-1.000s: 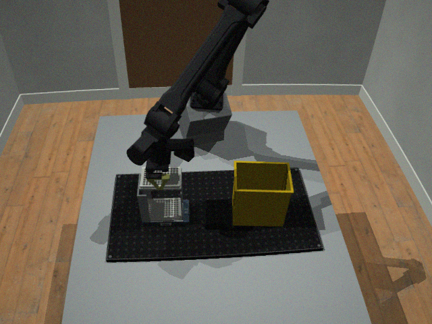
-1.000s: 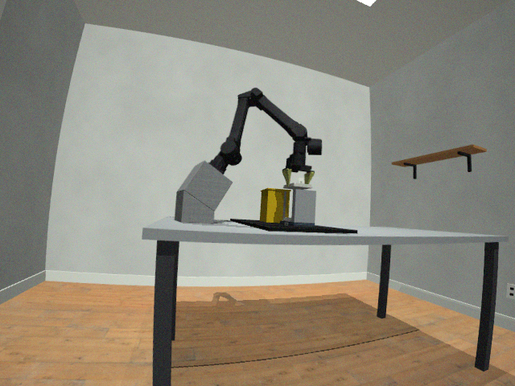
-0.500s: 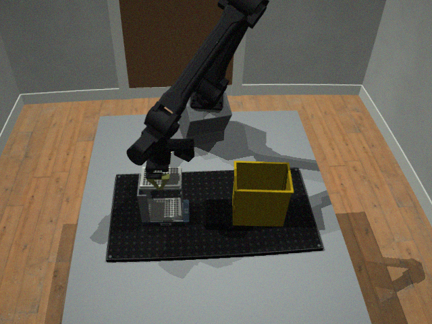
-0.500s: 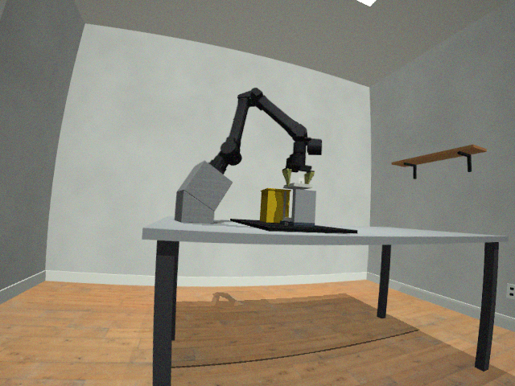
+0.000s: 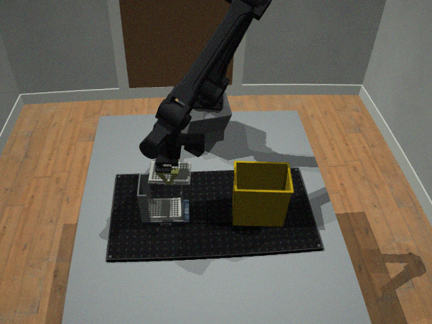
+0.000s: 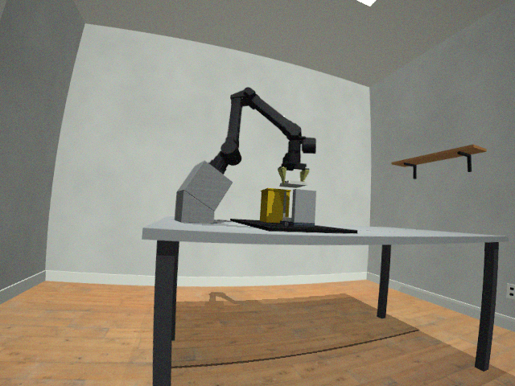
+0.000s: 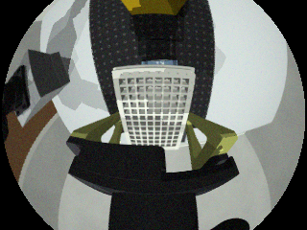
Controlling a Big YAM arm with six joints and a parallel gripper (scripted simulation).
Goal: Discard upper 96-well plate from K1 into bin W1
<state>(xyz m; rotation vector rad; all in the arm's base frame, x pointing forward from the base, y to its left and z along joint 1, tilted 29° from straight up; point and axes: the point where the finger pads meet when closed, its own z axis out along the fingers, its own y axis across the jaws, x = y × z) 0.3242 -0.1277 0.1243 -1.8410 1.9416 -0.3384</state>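
Now: the yellow plastics bin W1 290 mm to the left of my hand and 100 mm below it.
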